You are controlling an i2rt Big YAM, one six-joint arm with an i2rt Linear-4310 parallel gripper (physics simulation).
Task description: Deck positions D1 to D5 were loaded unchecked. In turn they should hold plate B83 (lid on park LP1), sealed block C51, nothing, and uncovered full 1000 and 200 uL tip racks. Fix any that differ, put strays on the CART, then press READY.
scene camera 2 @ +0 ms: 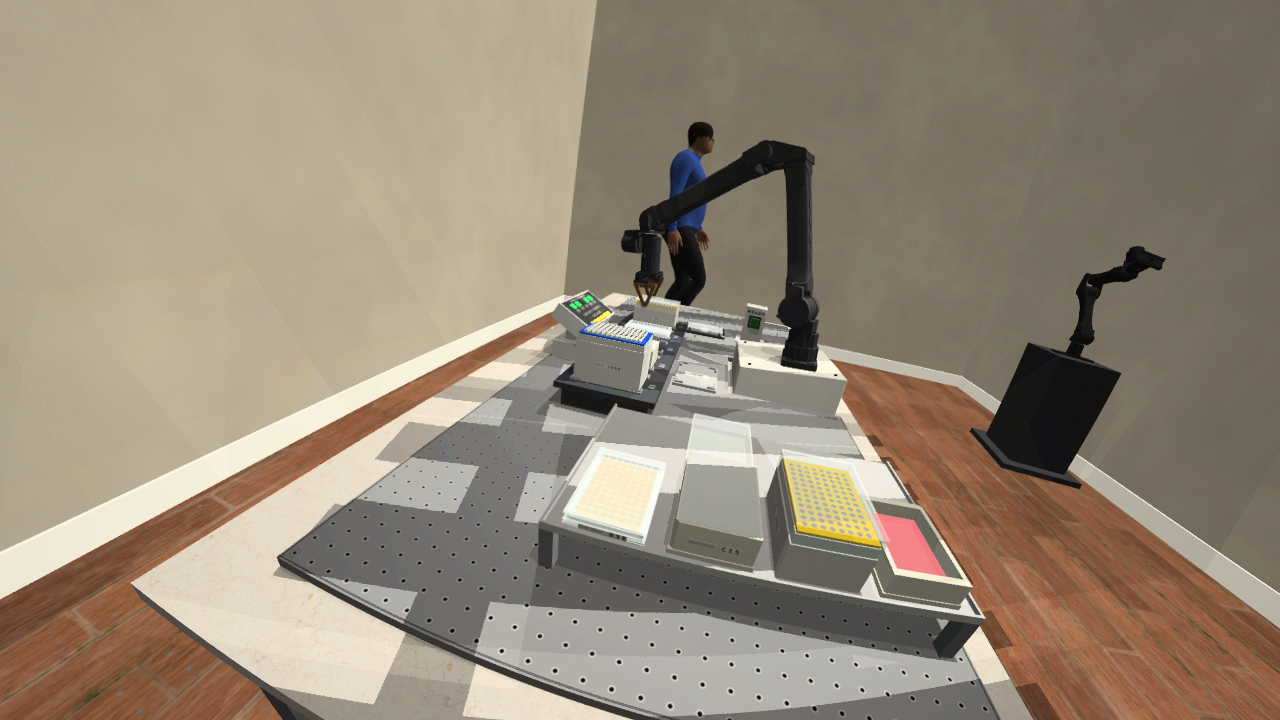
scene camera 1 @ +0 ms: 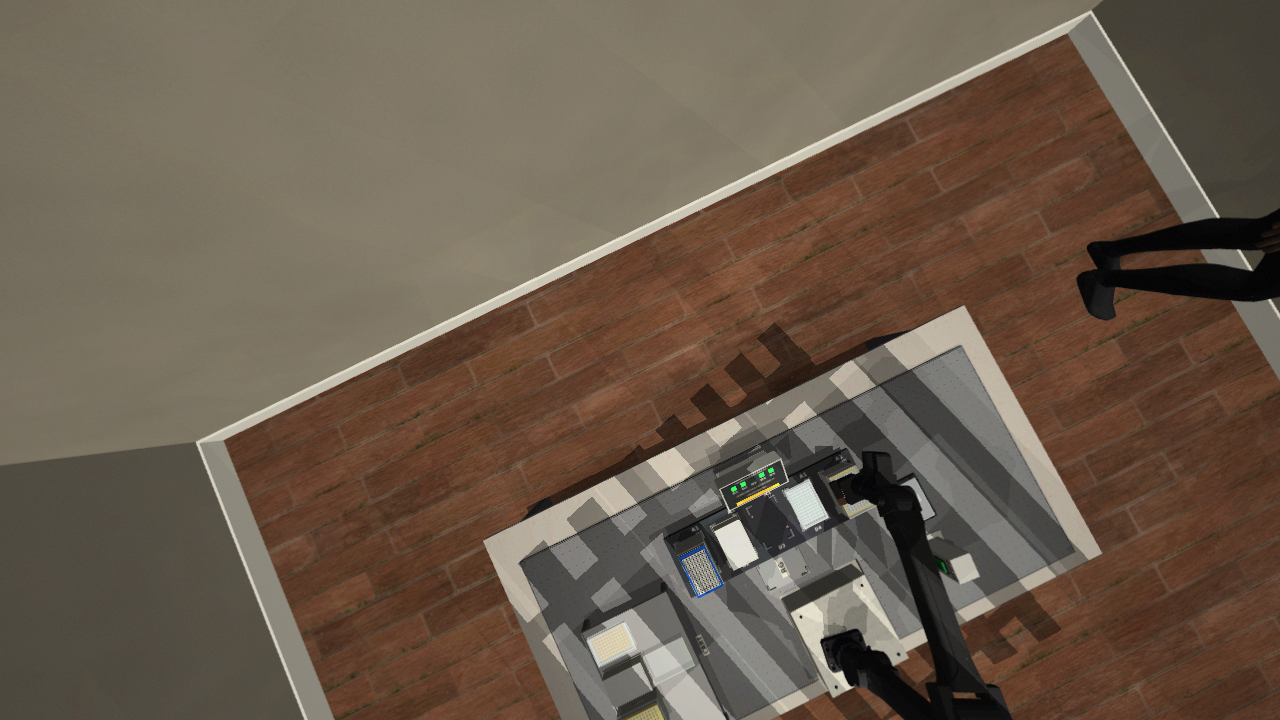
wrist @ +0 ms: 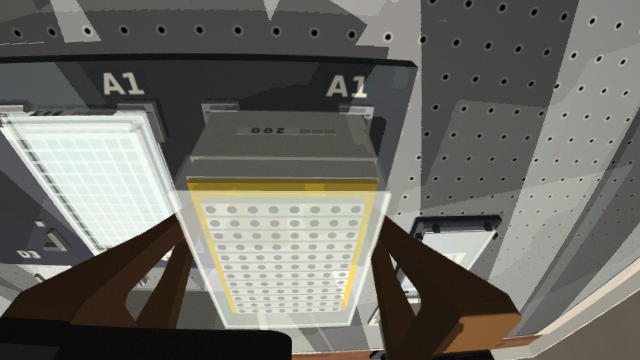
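Note:
A tip rack marked 200 with a yellow rim stands at the right end of the dark deck, under a clear lid. My gripper straddles this lid, a finger against each long side; it looks shut on the lid, which sits on the rack. To its left, in D4, lies a clear-lidded plate. D3 holds nothing. A white block stands in D2. A blue-rimmed tip rack is in D1. The READY box stands beyond the arm's base.
A low shelf near scene camera 2 holds a plate, a grey block, a yellow-rimmed rack and a pink-filled trough. A console stands behind the deck. A pad with a pale sheet lies right of the deck.

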